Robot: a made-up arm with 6 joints.
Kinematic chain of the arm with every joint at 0, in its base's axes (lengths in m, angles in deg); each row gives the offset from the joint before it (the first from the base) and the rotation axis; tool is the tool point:
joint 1: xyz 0 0 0.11 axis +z
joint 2: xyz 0 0.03 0 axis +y
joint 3: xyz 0 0 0.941 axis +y
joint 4: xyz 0 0 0.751 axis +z
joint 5: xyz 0 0 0 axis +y
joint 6: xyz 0 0 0.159 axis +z
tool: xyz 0 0 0
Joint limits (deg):
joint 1: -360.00..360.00
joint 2: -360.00..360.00
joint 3: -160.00..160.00
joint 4: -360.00..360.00
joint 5: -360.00..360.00
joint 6: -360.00..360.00
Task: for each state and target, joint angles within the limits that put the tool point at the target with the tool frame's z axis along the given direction. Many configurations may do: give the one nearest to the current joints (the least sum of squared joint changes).
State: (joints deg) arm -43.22 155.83 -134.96 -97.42 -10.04 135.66
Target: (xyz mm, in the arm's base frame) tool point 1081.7 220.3 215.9 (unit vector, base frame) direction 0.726 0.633 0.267
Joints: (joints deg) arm 5.29 132.38 -110.65 -138.06 -57.49 135.66
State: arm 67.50 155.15 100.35 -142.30 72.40 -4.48
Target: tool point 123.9 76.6 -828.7 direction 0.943 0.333 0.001
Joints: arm 79.20 131.79 113.68 -103.55 117.31 -4.48
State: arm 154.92 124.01 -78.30 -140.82 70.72 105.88
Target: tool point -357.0 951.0 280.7 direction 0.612 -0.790 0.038
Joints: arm 111.41 121.48 -92.34 -161.80 115.70 105.88
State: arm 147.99 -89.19 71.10 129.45 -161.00 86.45
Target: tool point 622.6 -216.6 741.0 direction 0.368 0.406 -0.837
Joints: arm 156.24 -85.18 109.40 109.63 -146.52 86.45
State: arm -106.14 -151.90 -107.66 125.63 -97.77 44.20
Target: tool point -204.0 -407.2 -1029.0 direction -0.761 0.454 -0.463
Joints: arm -103.35 -164.68 -93.19 121.03 -99.37 44.20
